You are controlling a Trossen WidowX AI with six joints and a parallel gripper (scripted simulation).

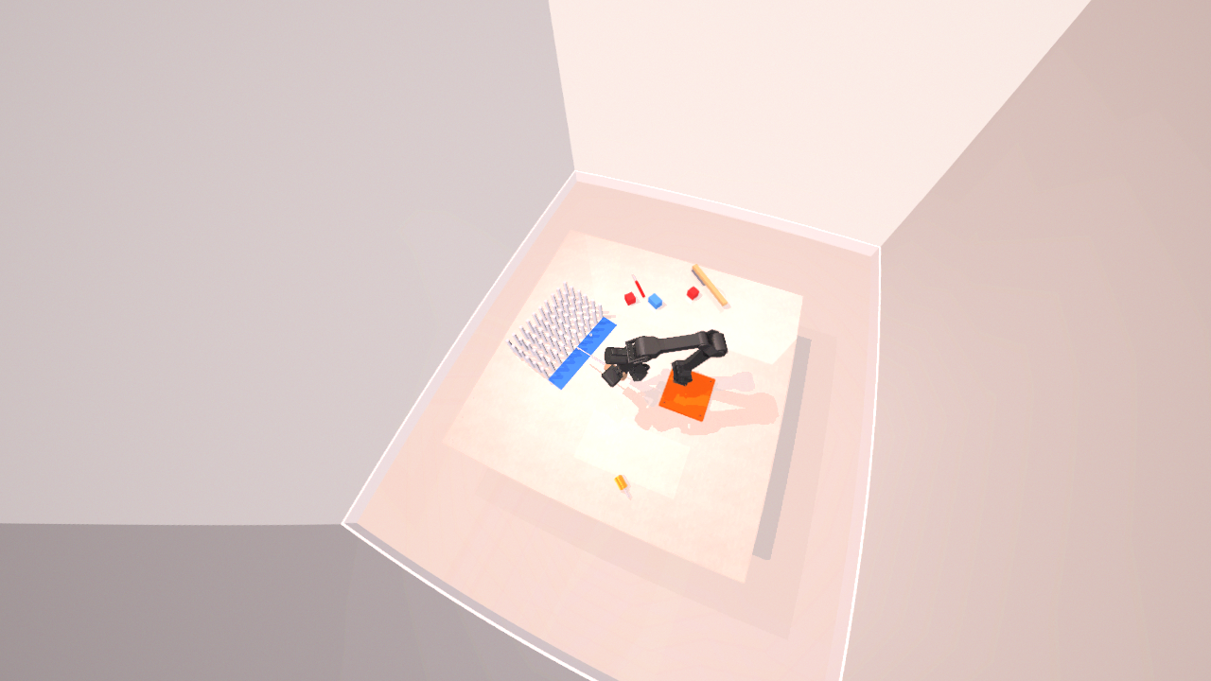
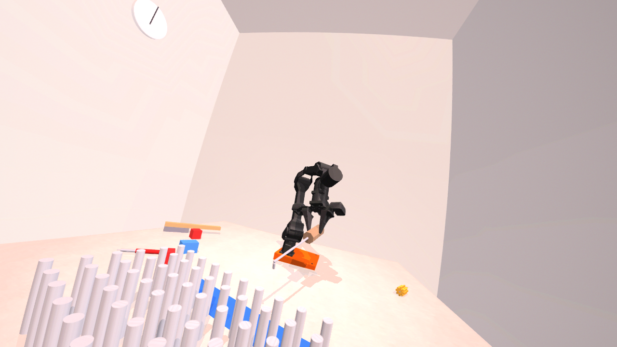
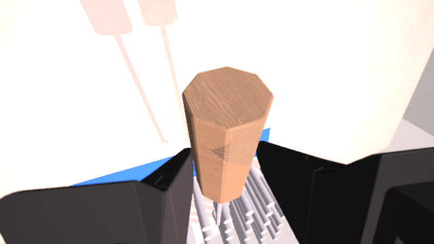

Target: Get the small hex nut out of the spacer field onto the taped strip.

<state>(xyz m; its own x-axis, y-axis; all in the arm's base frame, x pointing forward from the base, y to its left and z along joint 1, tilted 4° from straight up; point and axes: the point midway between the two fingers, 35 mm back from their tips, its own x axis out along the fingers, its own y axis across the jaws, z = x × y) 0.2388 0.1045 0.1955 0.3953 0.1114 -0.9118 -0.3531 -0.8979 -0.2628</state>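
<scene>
Now: the orange toothed piece 37 cm to the left of my gripper tip, 17 cm below it and 15 cm behind it. The rest, counted from my gripper tip: blue block (47 cm to the right, 17 cm below, 3 cm behind); blue taped strip (20 cm ahead, 18 cm below, 11 cm to the right); hook tool (10 cm ahead, 3 cm to the right, 3 cm below).
</scene>
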